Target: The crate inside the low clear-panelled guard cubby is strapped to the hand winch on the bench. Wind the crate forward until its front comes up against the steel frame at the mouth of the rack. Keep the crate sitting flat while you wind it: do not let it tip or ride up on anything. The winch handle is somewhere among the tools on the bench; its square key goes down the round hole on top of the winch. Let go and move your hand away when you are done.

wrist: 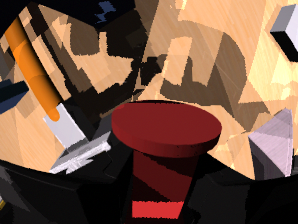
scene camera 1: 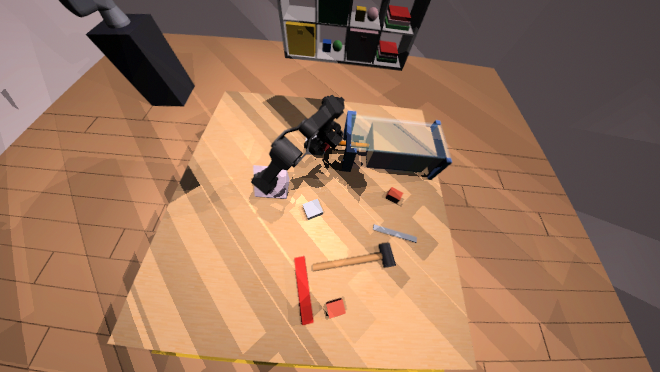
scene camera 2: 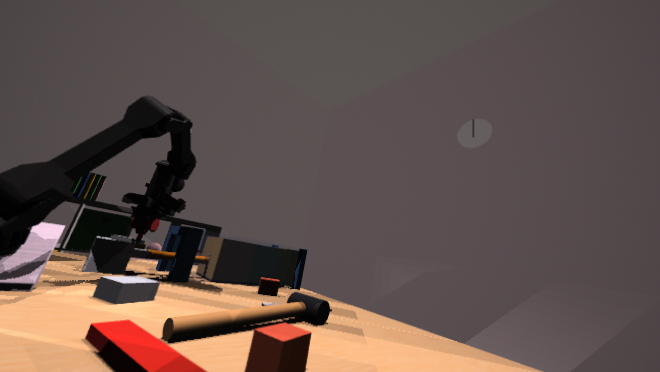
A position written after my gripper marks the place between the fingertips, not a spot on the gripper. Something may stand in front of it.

In view: my gripper [scene camera 2: 140, 234], a grey block [scene camera 2: 115, 289], a red bar [scene camera 1: 300, 267] and a hammer [scene camera 2: 313, 309].
The hammer shows as well in scene camera 1 [scene camera 1: 385, 254]. My gripper is seen too in the wrist view [wrist: 156, 140]. The wrist view misses the red bar: it is out of frame. The wrist view misses the hammer: it is out of frame.
